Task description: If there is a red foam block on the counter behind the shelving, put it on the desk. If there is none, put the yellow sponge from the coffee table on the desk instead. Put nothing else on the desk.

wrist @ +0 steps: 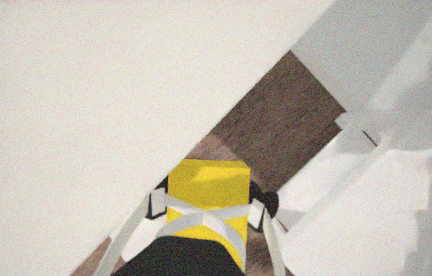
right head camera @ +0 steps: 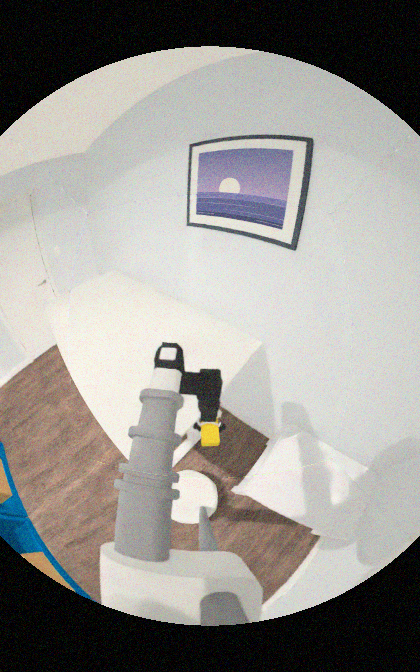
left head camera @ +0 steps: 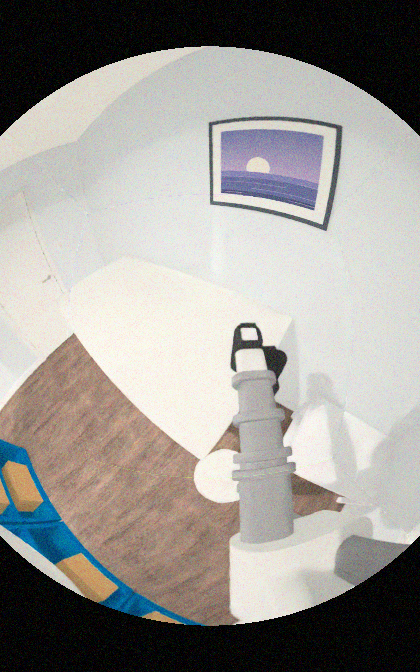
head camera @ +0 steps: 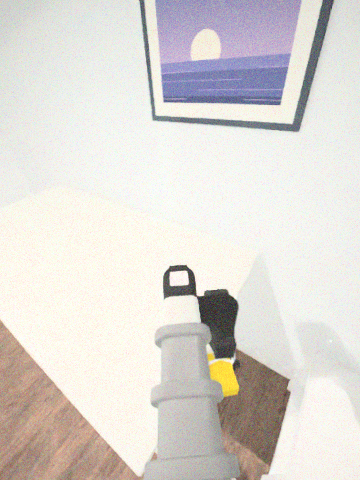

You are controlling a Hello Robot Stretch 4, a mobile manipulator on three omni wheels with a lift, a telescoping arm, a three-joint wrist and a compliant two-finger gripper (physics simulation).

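Places are measured from the robot's base along level axes (x left, y back, z up), in metres.
Pixels of known places: gripper, fingertip midpoint: (wrist: 209, 191) (head camera: 219, 369).
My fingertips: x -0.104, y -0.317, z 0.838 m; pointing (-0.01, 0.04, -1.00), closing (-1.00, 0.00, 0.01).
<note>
Behind a point stands the place of what it marks.
My gripper (head camera: 223, 361) (right head camera: 210, 426) (wrist: 209, 191) {y -0.317, x -0.104, z 0.838 m} is shut on the yellow sponge (head camera: 226, 380) {y -0.272, x -0.110, z 0.888 m} (right head camera: 210, 436) (wrist: 209, 182) {y -0.337, x -0.101, z 0.885 m}, which shows between the two fingertips. The gripper and sponge are above floor level, beside the right-hand edge of a large cream-white top (head camera: 90, 280) {y -0.634, x 0.340, z 0.922 m} (left head camera: 150, 340) (right head camera: 115, 320) (wrist: 100, 90) {y -0.393, x -0.028, z 0.922 m}, which looks like the desk. In the wrist view the sponge's upper left corner meets the line of that edge. In the left head view the arm hides the sponge. No red foam block, counter or coffee table can be made out.
A white piece of furniture (head camera: 325, 430) {y -0.189, x -0.539, z 0.422 m} (left head camera: 312, 440) (right head camera: 285, 470) stands to the right, past a strip of brown floor. A round white object (left head camera: 216, 475) (right head camera: 197, 492) is below the arm. A blue structure (left head camera: 55, 537) (right head camera: 15, 527) with tan blocks is at lower left.
</note>
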